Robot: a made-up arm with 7 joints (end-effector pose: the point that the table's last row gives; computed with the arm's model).
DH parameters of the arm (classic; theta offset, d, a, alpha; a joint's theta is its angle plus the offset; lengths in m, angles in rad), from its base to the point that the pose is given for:
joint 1: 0 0.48 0 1.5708
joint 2: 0 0.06 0.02 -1.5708
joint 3: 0 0.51 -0.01 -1.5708
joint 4: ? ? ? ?
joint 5: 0 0.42 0 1.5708
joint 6: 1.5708 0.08 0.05 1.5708
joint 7: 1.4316 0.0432 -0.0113 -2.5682
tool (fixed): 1.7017 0.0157 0 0
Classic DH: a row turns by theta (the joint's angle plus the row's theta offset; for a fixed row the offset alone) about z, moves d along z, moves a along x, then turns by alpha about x.
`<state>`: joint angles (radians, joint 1 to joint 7).
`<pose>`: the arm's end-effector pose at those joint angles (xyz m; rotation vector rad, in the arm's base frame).
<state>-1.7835 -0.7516 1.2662 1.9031 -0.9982 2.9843 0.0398</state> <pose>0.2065 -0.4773 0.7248 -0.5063 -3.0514 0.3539</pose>
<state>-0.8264 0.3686 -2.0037 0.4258 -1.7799 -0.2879 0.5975</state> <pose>-0.3691 0.1916 1.3587 1.1412 -1.5449 1.4178</pose>
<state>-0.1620 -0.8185 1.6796 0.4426 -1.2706 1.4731 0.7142</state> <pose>0.6866 -0.0683 1.1460 0.9500 -2.4704 -0.3820</pose>
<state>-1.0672 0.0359 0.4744 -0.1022 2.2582 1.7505 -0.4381</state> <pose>-0.0351 -0.0139 1.4387 -1.1790 2.2197 0.4872</pose>
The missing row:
joint 4: 0 0 -0.01 1.5708
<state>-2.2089 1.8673 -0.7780 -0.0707 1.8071 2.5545 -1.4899</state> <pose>0.4404 0.7815 0.2474 0.2501 0.2684 -0.9961</pose>
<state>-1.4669 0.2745 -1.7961 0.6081 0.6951 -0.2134 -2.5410</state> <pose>-0.3954 0.2831 1.2673 -0.9719 0.0995 0.1601</pose>
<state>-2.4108 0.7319 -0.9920 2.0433 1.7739 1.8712 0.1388</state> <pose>-0.2225 0.2971 0.7890 0.8129 0.5554 0.2931</pose>
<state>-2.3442 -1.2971 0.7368 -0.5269 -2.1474 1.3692 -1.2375</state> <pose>-0.6865 -0.4091 0.9547 -0.7332 1.4785 0.0438</pose>
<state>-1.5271 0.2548 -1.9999 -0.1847 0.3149 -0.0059 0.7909</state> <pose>0.0037 0.2514 1.4264 2.2052 0.3182 0.9997</pose>
